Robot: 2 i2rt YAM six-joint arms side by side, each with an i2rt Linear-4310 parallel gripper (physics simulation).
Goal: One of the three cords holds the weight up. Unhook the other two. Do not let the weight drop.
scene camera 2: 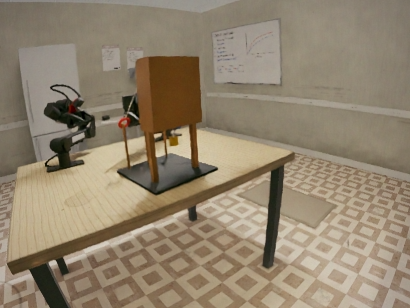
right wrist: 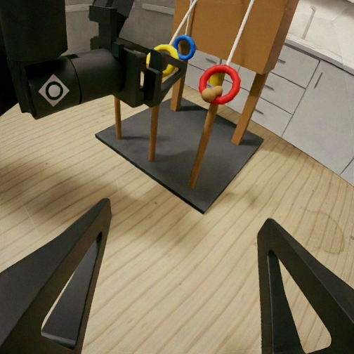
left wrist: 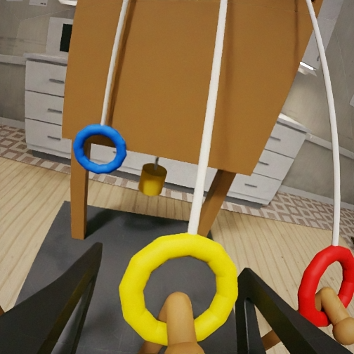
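Pixels of known places: right gripper, fingertip midpoint: [scene camera 2: 89, 120]; left arm's base at its link origin: [scene camera 2: 166, 137]; right arm's base at its link origin: [scene camera 2: 65, 166].
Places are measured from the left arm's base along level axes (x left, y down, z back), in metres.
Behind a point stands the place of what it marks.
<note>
The yellow ring [left wrist: 131, 287] [right wrist: 162, 47] hangs on a straight white cord, with its peg's knob [left wrist: 180, 310] inside it. The red ring [scene camera 2: 119, 123] @[y -0.211, x -0.445, z -0.378 m] [left wrist: 307, 287] [right wrist: 236, 85] is around its own peg [right wrist: 202, 145]; its cord looks bowed in the left wrist view. The blue ring [left wrist: 79, 149] [right wrist: 193, 47] hangs on its cord off any peg. The yellow weight [scene camera 2: 173, 140] @[y -0.146, x -0.322, z -0.578 m] [left wrist: 152, 179] hangs under the board, above the base. My left gripper [left wrist: 174, 265] is open, its fingers on either side of the yellow ring. My right gripper [right wrist: 188, 217] is open and empty over the table.
The brown board [scene camera 2: 170, 95] @[y -0.310, x -0.340, z -0.607 m] [left wrist: 160, 75] [right wrist: 225, 30] stands on legs on the dark base [scene camera 2: 167, 172] @[y -0.010, x -0.330, z -0.526 m] [left wrist: 40, 280] [right wrist: 175, 145]. A third peg [right wrist: 118, 117] stands beside the yellow ring's peg [right wrist: 154, 132]. My left arm [right wrist: 95, 75] reaches across the upper left of the right wrist view.
</note>
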